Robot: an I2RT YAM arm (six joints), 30 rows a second.
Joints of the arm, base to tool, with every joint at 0 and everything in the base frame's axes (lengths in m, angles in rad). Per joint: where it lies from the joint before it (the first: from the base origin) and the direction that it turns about. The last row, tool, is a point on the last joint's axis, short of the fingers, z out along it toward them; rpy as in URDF.
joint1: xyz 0 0 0.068 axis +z
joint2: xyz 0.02 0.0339 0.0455 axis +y
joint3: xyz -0.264 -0.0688 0 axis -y
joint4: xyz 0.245 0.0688 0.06 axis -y
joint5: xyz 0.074 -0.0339 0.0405 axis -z
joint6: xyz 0.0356 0 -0.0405 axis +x
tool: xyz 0 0 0 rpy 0 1.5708 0
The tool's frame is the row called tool.
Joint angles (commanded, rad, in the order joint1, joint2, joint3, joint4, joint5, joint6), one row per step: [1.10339 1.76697 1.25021 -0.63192 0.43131 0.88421]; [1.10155 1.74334 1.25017 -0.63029 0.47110 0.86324]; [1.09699 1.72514 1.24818 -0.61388 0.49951 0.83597]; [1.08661 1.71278 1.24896 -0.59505 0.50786 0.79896]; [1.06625 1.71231 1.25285 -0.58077 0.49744 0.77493]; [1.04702 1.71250 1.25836 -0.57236 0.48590 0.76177]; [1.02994 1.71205 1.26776 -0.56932 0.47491 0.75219]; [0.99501 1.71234 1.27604 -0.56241 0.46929 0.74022]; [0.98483 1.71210 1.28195 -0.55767 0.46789 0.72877]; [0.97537 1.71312 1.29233 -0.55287 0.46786 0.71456]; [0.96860 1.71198 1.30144 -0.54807 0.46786 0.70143]
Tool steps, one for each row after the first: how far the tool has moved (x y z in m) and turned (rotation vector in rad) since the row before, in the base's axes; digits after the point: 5 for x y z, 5 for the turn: [0.00062 -0.00305 0.00857 -0.00554 -0.04655 -0.00148]; [0.00180 -0.00200 0.00671 0.00128 -0.04128 0.00431]; [0.00361 -0.00160 0.00543 0.00202 -0.02671 0.01416]; [0.00683 -0.00191 0.00191 0.00553 -0.00463 0.00309]; [0.00634 -0.00202 0.00188 0.00850 -0.00024 -0.00336]; [0.00568 -0.00176 0.00301 0.00979 -0.00006 -0.00409]; [0.01123 -0.00549 0.00273 0.00751 -0.00582 -0.02292]; [0.00362 -0.00112 0.00214 0.00236 -0.00682 -0.00086]; [0.00386 -0.00043 0.00312 0.00252 -0.01016 0.00110]; [0.00281 -0.00028 0.00349 0.00379 -0.01065 0.00287]
